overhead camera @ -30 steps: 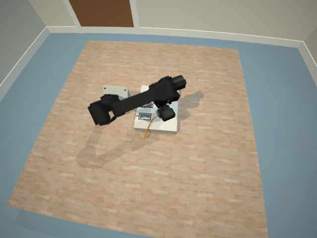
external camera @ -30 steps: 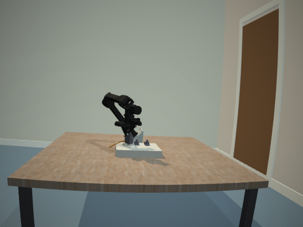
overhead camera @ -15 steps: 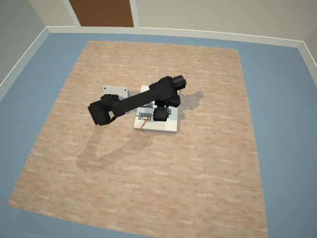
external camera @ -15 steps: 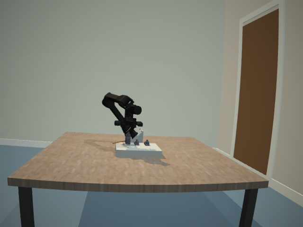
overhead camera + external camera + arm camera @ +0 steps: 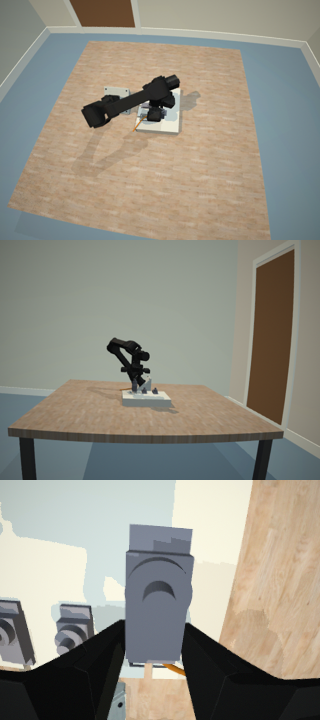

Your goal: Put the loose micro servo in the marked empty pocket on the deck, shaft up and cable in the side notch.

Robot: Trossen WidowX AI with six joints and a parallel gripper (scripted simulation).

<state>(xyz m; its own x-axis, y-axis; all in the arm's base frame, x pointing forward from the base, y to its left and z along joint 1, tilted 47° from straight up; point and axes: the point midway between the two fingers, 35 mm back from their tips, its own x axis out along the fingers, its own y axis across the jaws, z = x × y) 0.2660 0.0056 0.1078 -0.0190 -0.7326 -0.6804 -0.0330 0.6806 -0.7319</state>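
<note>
My gripper tip is 100 mm above the white deck, 80 mm to the right of it and 40 mm short of it.
</note>
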